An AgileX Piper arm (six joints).
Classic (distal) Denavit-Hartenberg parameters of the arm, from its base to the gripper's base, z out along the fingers. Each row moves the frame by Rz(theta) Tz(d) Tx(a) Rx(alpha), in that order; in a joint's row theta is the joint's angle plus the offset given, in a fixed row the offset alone. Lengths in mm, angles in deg.
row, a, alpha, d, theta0
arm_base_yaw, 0, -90, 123, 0
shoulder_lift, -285.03, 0, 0, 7.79
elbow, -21.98, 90, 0, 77.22
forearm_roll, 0, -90, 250.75, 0
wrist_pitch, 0, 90, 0, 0
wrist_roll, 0, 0, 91, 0
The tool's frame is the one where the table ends.
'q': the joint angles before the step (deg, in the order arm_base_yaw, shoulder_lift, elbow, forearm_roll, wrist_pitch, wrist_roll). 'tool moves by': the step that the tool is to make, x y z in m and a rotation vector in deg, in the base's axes. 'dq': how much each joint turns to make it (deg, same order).
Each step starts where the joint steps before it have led.
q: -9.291 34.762 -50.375 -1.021 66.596 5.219
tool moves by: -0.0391 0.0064 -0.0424 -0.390 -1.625 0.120
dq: -0.016 -12.907 10.998 0.012 0.239 -0.192
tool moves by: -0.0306 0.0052 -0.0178 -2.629 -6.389 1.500
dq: -0.007 -11.316 4.563 0.126 -0.012 -2.215
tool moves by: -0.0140 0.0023 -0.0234 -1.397 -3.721 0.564
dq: 0.005 -8.157 5.113 -0.003 -0.867 -0.943
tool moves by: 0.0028 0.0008 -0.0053 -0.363 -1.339 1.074
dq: 0.048 -0.870 1.689 0.857 -2.207 -1.026
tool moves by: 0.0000 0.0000 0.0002 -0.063 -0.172 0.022
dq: 0.000 -0.041 -0.004 0.000 -0.134 -0.041
